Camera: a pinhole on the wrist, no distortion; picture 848 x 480 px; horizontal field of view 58.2 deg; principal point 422.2 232.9 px. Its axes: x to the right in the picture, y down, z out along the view. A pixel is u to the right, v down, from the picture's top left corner.
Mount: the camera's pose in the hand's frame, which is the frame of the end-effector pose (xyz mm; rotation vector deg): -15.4 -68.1 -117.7 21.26 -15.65 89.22
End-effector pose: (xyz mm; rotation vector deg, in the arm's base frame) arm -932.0 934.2 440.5 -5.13 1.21 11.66
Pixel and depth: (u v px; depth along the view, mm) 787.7 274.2 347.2
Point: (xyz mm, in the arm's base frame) -929.7 903.5 712.0
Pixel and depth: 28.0 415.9 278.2
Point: -931.2 624.0 552.6
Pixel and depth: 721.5 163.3 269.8
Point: -888.4 879.2 615.8
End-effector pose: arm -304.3 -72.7 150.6 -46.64 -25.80 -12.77
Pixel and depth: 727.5 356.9 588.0
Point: -557.4 255.5 485.0
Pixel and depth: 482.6 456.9 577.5
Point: -661.1 81.9 512.8
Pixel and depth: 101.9 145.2 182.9
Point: -370.6 -201.2 306.1
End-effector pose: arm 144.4 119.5 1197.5 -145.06 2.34 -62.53
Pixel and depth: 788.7 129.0 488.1
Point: 491.8 286.7 1008.9
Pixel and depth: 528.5 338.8 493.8
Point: 340.9 438.6 1004.4
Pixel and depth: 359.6 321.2 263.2
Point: 182.4 342.6 1173.1
